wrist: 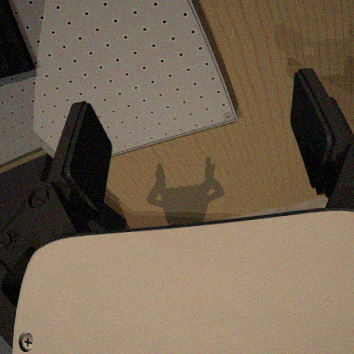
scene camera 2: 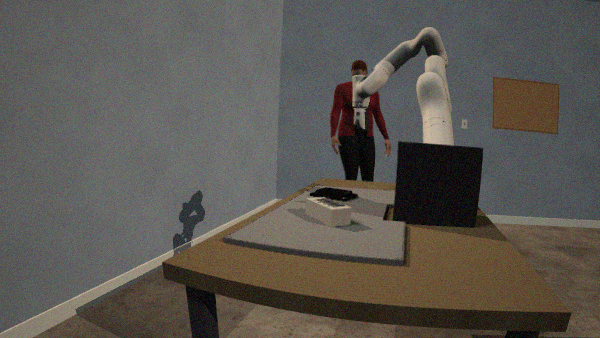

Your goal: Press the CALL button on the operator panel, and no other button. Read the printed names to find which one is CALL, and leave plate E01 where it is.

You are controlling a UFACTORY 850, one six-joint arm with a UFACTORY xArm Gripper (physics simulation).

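Observation:
My gripper (scene camera 2: 360,128) (wrist: 194,106) is open and empty. In the scene view it hangs high above the far part of the table, and in the wrist view its two black fingers stand wide apart. A white box (scene camera 2: 330,214) with dark markings on its top stands on the grey board (scene camera 2: 310,246); the markings are too small to read. A flat black object (scene camera 2: 333,193) lies behind the box. I cannot tell which thing is the operator panel or plate E01. No button names are readable, and the CALL button cannot be made out in either view.
A tall black panel (scene camera 2: 439,185) stands on the wooden table (scene camera 2: 465,270) right of the board, before the arm's base. The wrist view shows the perforated board (wrist: 135,60), the wooden table top (wrist: 265,150) with the gripper's shadow, and a dark object (wrist: 12,50) at upper left. A person (scene camera 2: 342,112) stands behind the table.

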